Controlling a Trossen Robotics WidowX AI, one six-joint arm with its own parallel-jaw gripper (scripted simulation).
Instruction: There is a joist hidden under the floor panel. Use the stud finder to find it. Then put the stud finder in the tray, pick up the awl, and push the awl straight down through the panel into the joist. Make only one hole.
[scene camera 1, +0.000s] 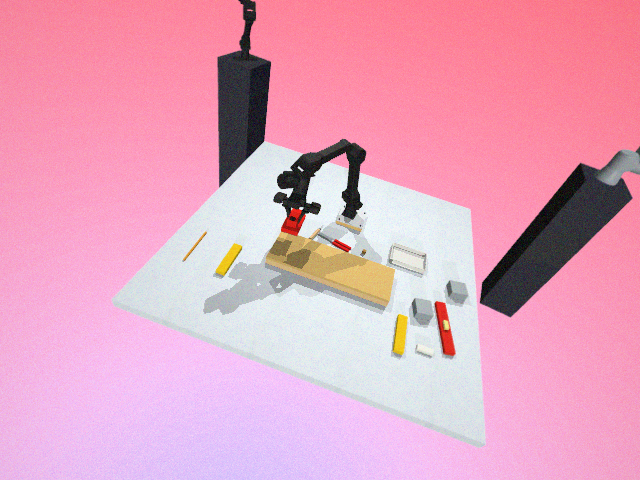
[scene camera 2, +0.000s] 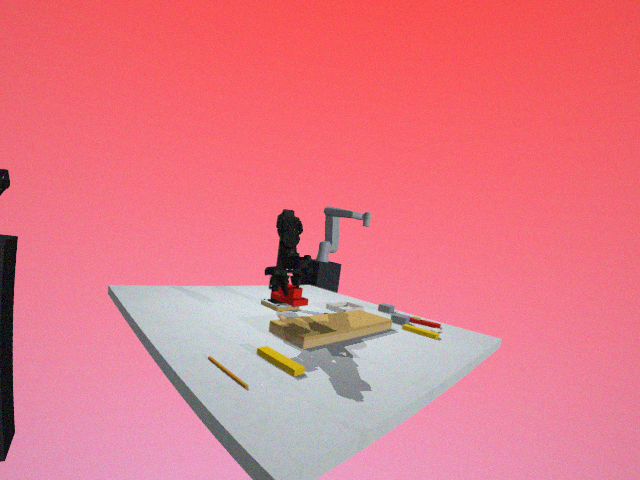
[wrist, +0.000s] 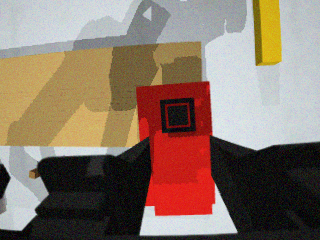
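White tray visible. My gripper visible, also in scene camera 1 and the wrist view.
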